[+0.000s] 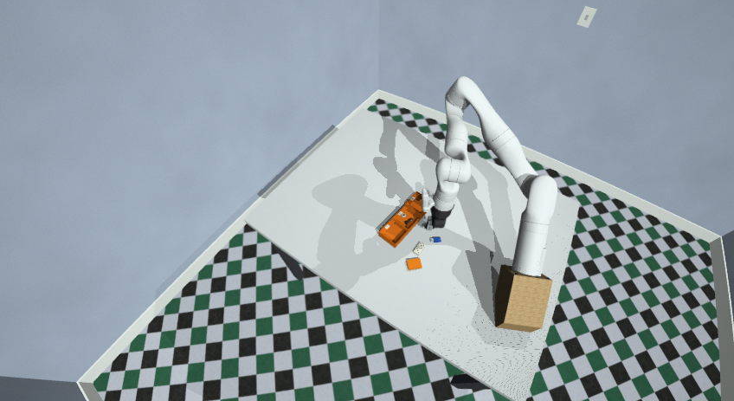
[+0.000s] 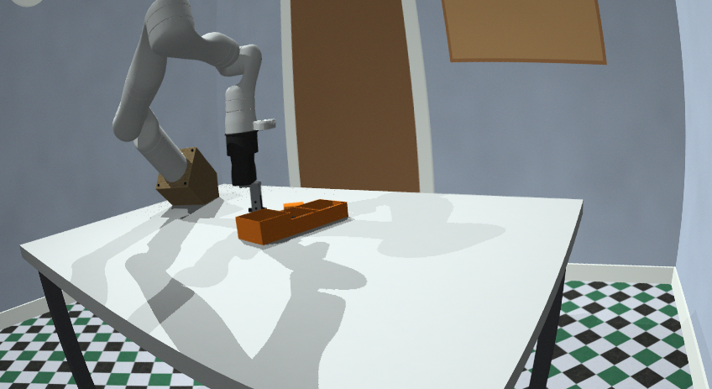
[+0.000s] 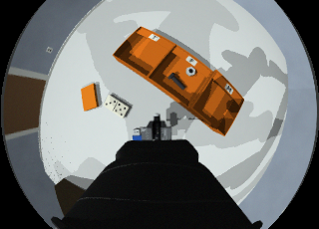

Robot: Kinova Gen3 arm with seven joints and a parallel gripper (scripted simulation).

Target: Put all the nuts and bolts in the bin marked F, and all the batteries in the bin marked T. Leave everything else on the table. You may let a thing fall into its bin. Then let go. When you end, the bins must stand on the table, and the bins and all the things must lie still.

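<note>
Now: hand 90 mm short of the bolt, 30 mm above it and 10 mm to the left of it. From my hand the other things lie so: white dotted block: 90 mm to the left, 40 mm below, 10 mm ahead; orange bin: 100 mm ahead, 20 mm below, 10 mm to the right; black cylinder: 10 mm below.
</note>
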